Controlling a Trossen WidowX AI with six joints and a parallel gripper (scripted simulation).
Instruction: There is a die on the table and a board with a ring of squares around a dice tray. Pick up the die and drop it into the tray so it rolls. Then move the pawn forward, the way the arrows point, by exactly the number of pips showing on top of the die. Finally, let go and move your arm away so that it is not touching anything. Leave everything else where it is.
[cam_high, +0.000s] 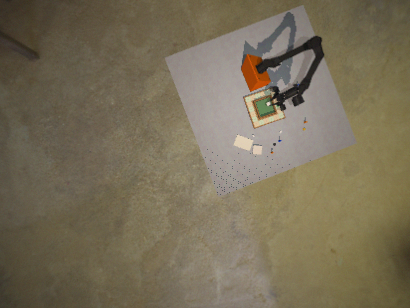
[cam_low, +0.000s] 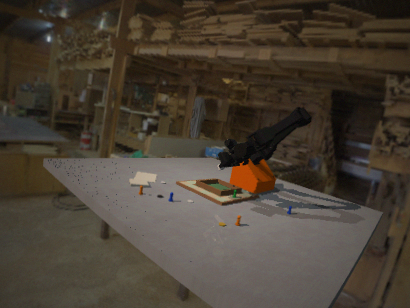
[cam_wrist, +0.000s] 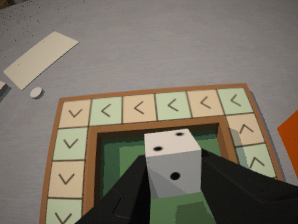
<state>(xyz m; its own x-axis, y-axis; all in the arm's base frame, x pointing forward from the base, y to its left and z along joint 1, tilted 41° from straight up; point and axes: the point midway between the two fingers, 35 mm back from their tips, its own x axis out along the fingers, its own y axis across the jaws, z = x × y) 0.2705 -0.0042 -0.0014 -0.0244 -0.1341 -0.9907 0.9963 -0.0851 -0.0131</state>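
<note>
Right now the green pawn is 40 mm ahead of my gripper tip, 120 mm to the left of it and 90 mm below it. The rest, counted from my gripper tip: white die right at my gripper tip.
</note>
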